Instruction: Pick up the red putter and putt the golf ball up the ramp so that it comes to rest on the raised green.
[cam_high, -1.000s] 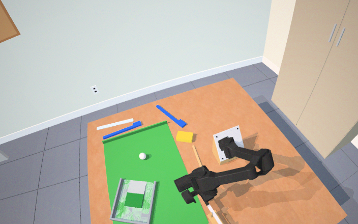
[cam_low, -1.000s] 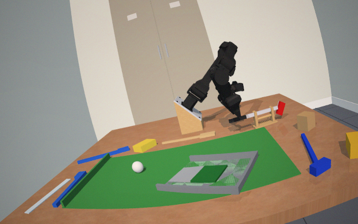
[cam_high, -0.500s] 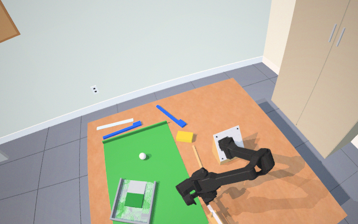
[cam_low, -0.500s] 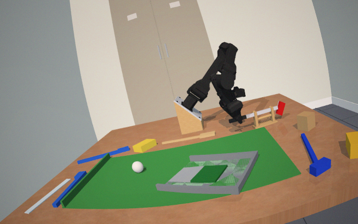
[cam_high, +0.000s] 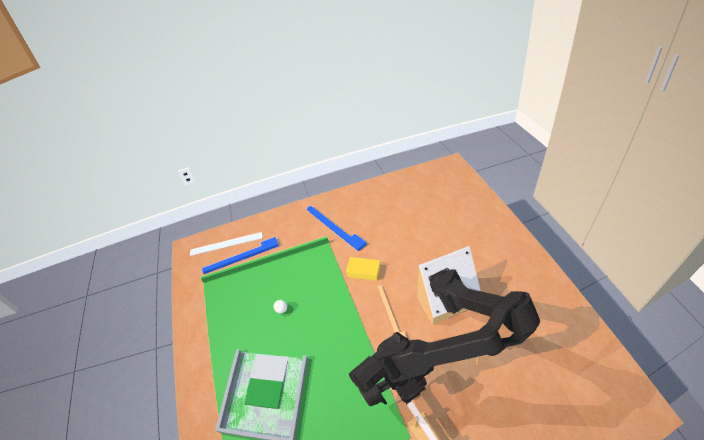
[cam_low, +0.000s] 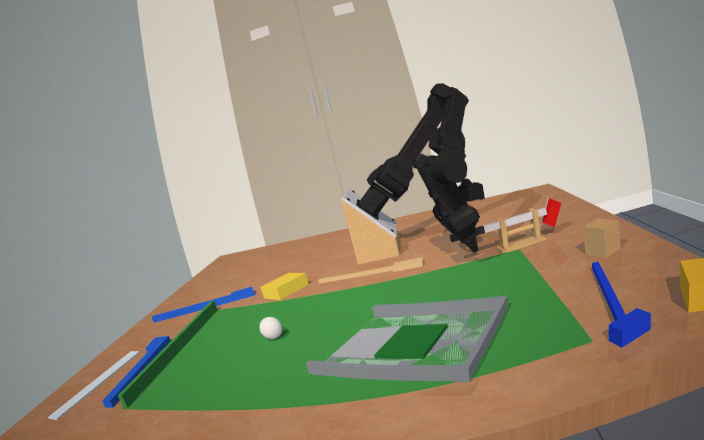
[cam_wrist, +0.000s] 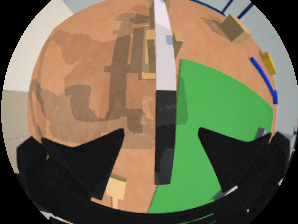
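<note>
The yellow block lies 80 mm behind my gripper tip, 440 mm to the right of it and 20 mm below it. From my gripper tip the other things lie so: tan cube 190 mm ahead, 260 mm to the left; then green mat 240 mm ahead, 270 mm to the right, 30 mm below; then red putter 20 mm behind, 110 mm to the left, 30 mm above.
</note>
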